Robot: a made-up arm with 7 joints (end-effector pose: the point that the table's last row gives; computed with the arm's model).
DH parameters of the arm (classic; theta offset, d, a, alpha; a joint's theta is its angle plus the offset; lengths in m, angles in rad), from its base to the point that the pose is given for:
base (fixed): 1.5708 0.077 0 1.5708
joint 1: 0 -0.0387 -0.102 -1.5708
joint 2: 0 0.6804 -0.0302 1.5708
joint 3: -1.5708 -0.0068 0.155 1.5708
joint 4: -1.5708 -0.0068 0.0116 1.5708
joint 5: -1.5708 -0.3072 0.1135 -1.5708
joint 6: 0 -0.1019 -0.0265 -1.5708
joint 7: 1.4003 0 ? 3.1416
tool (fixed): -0.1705 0.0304 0 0
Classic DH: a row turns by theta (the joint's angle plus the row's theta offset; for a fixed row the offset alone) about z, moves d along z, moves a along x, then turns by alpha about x.
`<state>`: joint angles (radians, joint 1 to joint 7).
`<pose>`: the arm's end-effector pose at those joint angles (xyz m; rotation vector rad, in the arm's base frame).
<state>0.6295 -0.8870 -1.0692 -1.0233 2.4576 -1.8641 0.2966</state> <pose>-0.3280 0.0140 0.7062 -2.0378 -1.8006 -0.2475</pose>
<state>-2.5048 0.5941 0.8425 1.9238 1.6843 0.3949 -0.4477</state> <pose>0.0575 -0.0096 -0.8160 1.4497 -0.0986 -2.0631</pose>
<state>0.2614 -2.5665 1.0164 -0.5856 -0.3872 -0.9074 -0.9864</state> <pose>-0.0246 -0.6852 0.5403 0.4648 -1.9051 -1.6981</pose>
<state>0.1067 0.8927 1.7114 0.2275 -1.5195 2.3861 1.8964</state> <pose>0.1278 0.2001 0.7823 -1.3543 -0.0913 -0.2820</pose>
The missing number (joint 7, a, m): 0.3535
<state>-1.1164 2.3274 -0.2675 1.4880 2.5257 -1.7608 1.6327</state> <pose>-0.3587 0.4703 -0.2493 -1.3520 -0.1010 2.4863</pose>
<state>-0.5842 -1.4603 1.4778 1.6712 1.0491 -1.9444 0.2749</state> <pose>0.0098 0.2449 1.2729 0.1108 -1.7349 0.7376</pose>
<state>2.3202 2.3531 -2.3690 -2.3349 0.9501 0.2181 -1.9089</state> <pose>-0.1044 -0.1164 -0.2451 0.2888 -1.2654 1.8785</pose>
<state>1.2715 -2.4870 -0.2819 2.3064 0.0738 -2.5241 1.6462</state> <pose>-0.0321 -0.9961 -0.3139 1.5795 0.3705 -1.6454</pose>
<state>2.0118 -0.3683 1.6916 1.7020 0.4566 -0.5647 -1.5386</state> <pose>0.1395 -0.9847 -0.3501 0.6708 -1.0904 -1.6487</pose>
